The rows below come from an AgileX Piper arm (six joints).
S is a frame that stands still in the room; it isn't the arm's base.
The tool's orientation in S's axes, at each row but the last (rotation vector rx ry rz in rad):
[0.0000 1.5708 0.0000]
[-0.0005 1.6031 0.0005]
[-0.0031 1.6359 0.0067]
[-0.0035 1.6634 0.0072]
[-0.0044 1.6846 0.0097]
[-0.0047 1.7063 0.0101]
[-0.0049 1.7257 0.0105]
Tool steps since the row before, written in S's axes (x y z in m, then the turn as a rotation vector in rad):
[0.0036 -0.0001 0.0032 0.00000 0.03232 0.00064]
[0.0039 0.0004 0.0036 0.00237 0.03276 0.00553]
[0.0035 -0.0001 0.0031 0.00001 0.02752 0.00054]
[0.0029 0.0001 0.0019 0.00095 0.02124 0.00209]
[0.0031 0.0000 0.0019 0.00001 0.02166 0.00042]
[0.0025 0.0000 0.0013 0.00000 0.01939 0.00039]
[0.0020 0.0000 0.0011 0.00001 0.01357 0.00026]
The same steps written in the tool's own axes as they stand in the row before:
[-0.0032 -0.0001 0.0036 -0.00064 0.03232 0.00000]
[-0.0037 0.0004 0.0038 -0.00560 0.03276 0.00221]
[-0.0033 -0.0001 0.0033 -0.00048 0.02752 0.00015]
[-0.0022 0.0001 0.0027 -0.00213 0.02124 0.00090]
[-0.0022 0.0000 0.0029 -0.00036 0.02166 0.00016]
[-0.0016 0.0000 0.0023 -0.00033 0.01939 0.00013]
[-0.0014 0.0000 0.0018 -0.00022 0.01357 0.00010]

